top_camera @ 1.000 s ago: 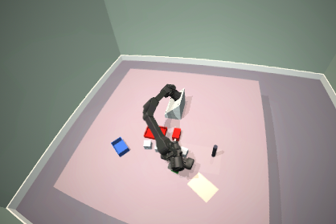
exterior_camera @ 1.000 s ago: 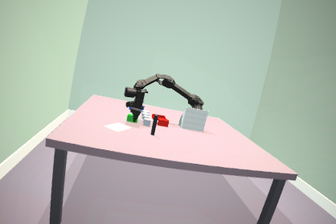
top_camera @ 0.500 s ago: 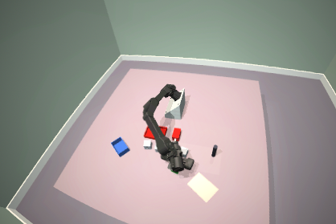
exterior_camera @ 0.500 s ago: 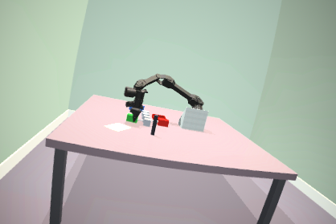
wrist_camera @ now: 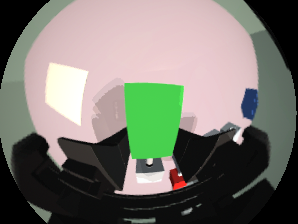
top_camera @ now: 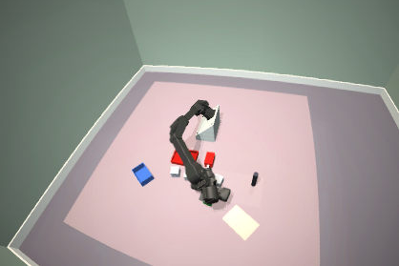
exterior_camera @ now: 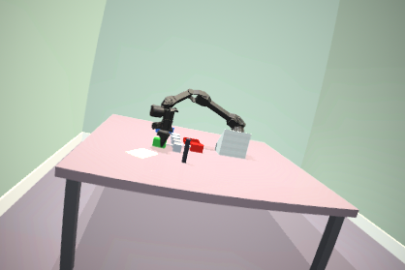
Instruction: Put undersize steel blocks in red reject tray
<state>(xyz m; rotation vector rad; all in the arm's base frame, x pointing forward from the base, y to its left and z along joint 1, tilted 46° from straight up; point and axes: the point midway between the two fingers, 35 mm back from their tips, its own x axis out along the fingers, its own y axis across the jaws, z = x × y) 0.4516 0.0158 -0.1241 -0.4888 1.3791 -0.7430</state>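
The green GO gauge is 1 cm behind my gripper tip and 2 cm above it. From my gripper tip the other things lie so: blue tray (2 cm behind, 41 cm to the right); small red piece (17 cm behind, 6 cm to the right, 1 cm above); cream sheet (10 cm ahead, 17 cm to the left, 1 cm below).
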